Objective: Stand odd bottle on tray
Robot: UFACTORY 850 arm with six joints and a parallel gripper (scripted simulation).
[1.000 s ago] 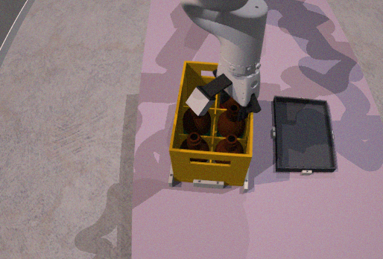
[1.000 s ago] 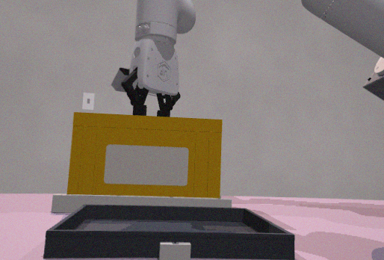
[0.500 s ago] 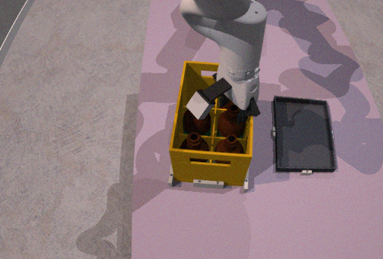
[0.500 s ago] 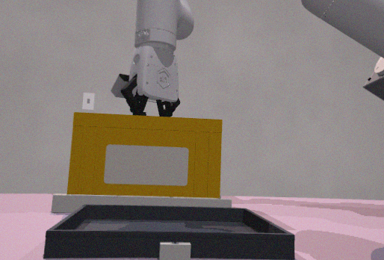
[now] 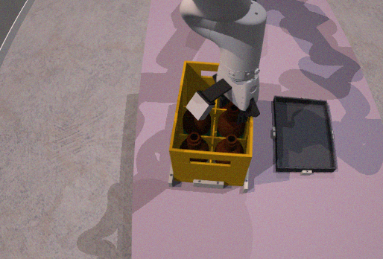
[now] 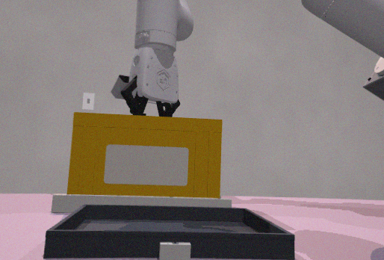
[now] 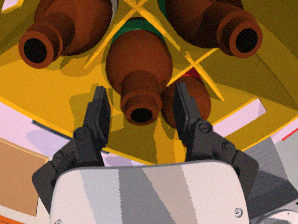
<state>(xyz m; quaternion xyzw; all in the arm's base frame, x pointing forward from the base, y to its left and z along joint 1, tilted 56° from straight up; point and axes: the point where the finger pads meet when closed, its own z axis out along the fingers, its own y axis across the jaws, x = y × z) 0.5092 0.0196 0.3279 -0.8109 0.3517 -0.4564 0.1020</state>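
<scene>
Now: the yellow crate 10 mm behind my hand, 50 mm to the right of it and 70 mm below it. The rest, counted from my hand: tray (240 mm to the left, 150 mm below); bottle (90 mm behind, 20 mm to the left, 70 mm below).
</scene>
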